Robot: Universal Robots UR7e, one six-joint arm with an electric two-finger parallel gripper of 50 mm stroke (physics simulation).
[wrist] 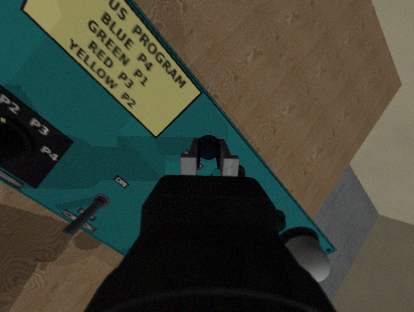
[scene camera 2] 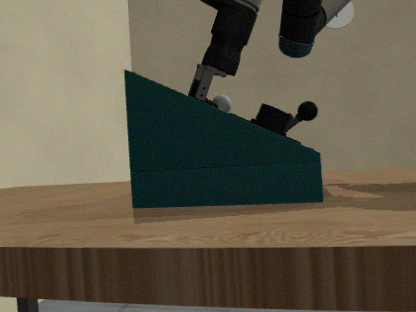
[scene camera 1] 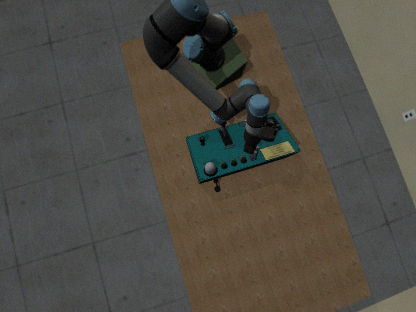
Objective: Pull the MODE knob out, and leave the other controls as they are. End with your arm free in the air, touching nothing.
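Where they show: gripper, fingertip midpoint: (wrist: 208,148) (scene camera 2: 196,98) (scene camera 1: 253,157); arm's base at its link origin: (scene camera 1: 212,57).
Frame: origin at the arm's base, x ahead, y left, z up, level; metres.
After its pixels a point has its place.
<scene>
The teal sloped control panel (scene camera 1: 197,155) {x 0.516, y -0.195, z 0.034 m} (scene camera 2: 225,160) {x 0.478, y 0.278, z -0.031 m} (wrist: 107,160) {x 0.492, y 0.118, z 0.034 m} stands on the wooden table. My gripper (scene camera 1: 254,154) {x 0.588, y 0.056, z 0.091 m} (scene camera 2: 196,95) {x 0.588, y 0.056, z 0.091 m} (wrist: 208,148) {x 0.588, y 0.056, z 0.091 m} is at the upper part of the slope, its fingers on either side of the round dark MODE knob (wrist: 208,145) {x 0.587, y 0.061, z 0.101 m} and shut on it. The small label beside that knob is mostly hidden by the fingers in the wrist view. The fingers hide the knob in the scene views, so how far it stands out from the panel cannot be told.
Several small round knobs (scene camera 1: 233,163) {x 0.597, y -0.046, z 0.099 m} run in a row beside the gripper, towards a white dome (scene camera 1: 210,168) {x 0.601, y -0.158, z 0.130 m} (scene camera 2: 222,103) {x 0.585, y -0.132, z 0.106 m} (wrist: 309,257) {x 0.593, y -0.134, z 0.120 m}. A yellow card (scene camera 1: 278,150) {x 0.581, y 0.184, z 0.084 m} (wrist: 162,110) {x 0.577, y 0.119, z 0.079 m} lies on the other side. A toggle lever (wrist: 86,216) {x 0.428, y 0.082, z 0.030 m}, a black dial (wrist: 12,142) {x 0.441, y 0.190, z 0.030 m} and a black ball-ended lever (scene camera 2: 307,111) {x 0.382, y -0.021, z 0.054 m} stand lower down.
</scene>
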